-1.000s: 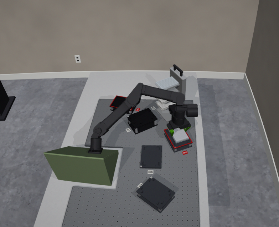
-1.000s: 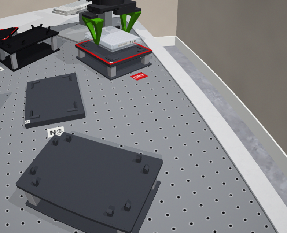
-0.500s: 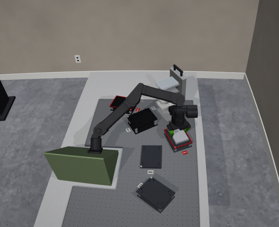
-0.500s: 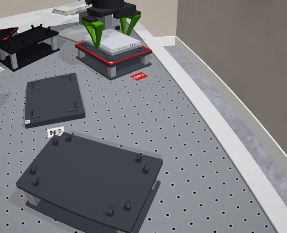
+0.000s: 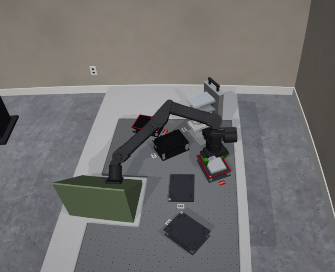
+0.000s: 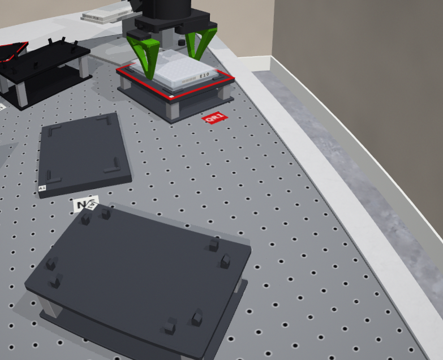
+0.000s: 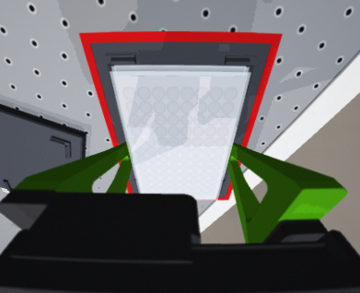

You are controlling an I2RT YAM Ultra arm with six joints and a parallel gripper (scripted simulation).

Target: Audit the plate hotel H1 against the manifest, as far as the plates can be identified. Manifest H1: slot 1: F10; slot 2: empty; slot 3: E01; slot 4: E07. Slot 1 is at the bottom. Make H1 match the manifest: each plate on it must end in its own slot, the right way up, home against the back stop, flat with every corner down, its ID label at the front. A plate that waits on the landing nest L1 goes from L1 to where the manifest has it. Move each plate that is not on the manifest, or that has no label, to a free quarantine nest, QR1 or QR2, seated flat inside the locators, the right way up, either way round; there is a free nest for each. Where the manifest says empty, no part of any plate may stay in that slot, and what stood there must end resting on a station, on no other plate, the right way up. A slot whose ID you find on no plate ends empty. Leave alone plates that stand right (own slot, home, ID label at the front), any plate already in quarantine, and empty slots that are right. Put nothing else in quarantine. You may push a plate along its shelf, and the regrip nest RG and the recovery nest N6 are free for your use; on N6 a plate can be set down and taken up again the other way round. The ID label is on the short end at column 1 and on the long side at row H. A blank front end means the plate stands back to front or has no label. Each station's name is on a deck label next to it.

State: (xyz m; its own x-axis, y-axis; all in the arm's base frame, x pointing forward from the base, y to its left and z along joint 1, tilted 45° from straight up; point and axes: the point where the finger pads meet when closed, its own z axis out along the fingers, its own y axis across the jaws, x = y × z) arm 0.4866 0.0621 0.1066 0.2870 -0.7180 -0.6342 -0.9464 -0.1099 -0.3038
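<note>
The clear well plate is right at my hand. The rest, counted from my hand: flat N6 pad (170 mm behind, 120 mm to the right, 40 mm below); red-rimmed nest QR1 (10 mm below); red QR1 label (30 mm ahead, 100 mm to the right, 50 mm below).
</note>
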